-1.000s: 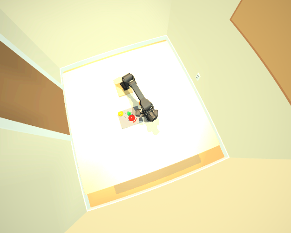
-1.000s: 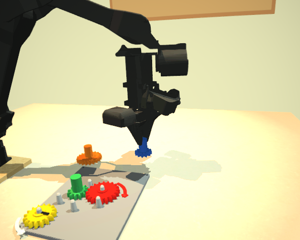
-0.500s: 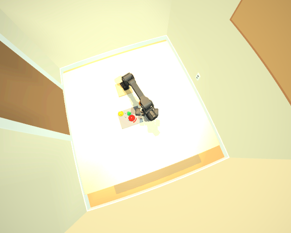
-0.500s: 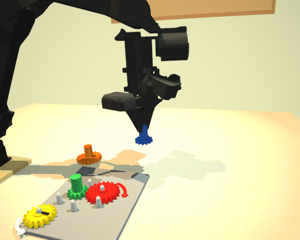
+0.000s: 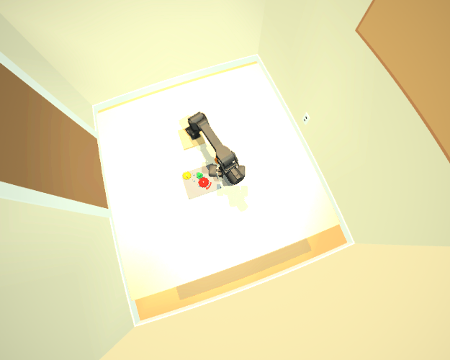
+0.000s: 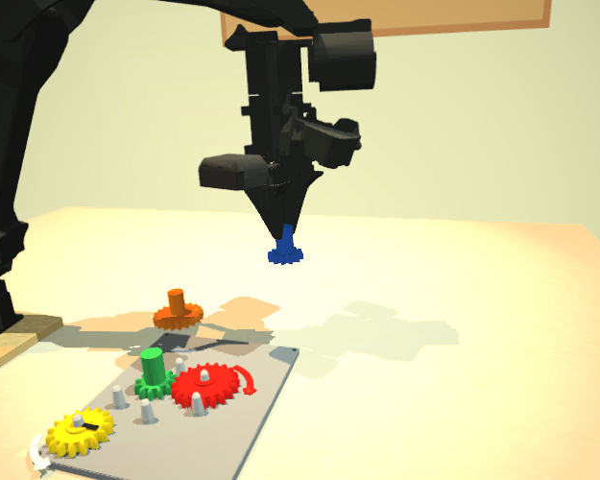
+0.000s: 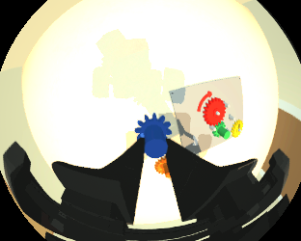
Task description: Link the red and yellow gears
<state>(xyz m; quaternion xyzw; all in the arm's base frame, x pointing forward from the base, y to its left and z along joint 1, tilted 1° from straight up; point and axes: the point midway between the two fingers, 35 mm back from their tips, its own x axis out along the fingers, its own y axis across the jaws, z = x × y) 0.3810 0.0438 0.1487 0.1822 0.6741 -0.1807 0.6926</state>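
Right now the green gear is 110 mm behind my gripper tip, 130 mm to the right of it and 100 mm below it. The rest, counted from my gripper tip: red gear: 60 mm behind, 130 mm to the right, 110 mm below; then blue gear: 10 mm below; then red arrow: 30 mm behind, 110 mm to the right, 110 mm below.
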